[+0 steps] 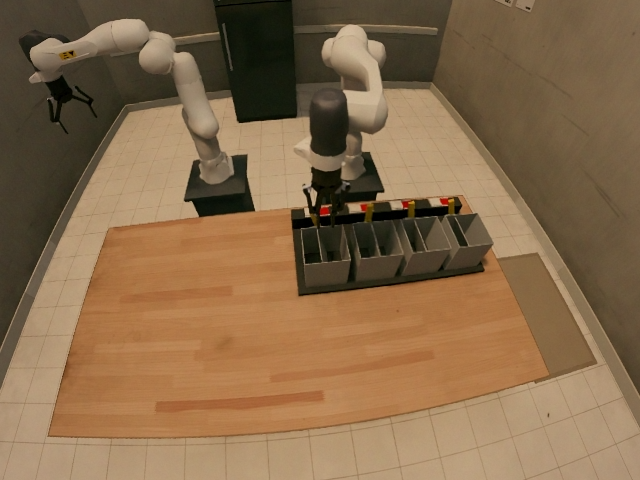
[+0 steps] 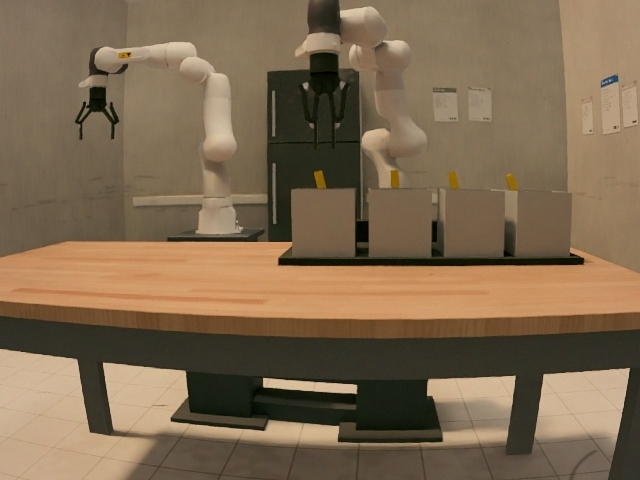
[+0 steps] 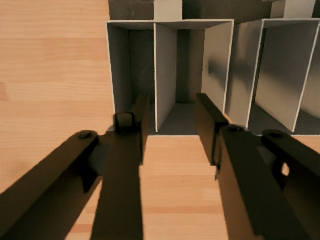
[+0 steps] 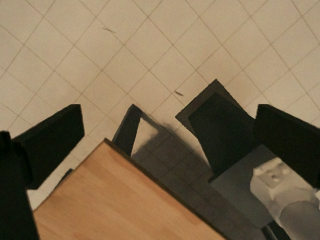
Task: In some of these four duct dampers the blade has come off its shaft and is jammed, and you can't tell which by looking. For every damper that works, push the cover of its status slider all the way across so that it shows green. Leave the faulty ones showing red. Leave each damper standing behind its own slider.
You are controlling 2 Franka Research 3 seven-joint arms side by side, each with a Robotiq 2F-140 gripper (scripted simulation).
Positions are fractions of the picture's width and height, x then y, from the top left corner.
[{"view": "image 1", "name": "my right gripper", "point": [0.13,0.26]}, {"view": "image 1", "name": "damper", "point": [0.51,0.50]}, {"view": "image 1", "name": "damper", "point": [0.59,0.56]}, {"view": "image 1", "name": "damper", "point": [0.66,0.54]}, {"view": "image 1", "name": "damper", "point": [0.73,0.53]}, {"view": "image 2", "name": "my right gripper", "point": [0.15,0.29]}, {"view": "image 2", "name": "damper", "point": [0.51,0.47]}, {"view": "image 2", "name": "damper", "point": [0.63,0.46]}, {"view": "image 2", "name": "damper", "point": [0.74,0.46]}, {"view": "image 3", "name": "my left gripper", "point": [0.54,0.45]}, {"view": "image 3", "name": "damper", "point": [0.87,0.44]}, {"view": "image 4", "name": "my right gripper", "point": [0.53,0.50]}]
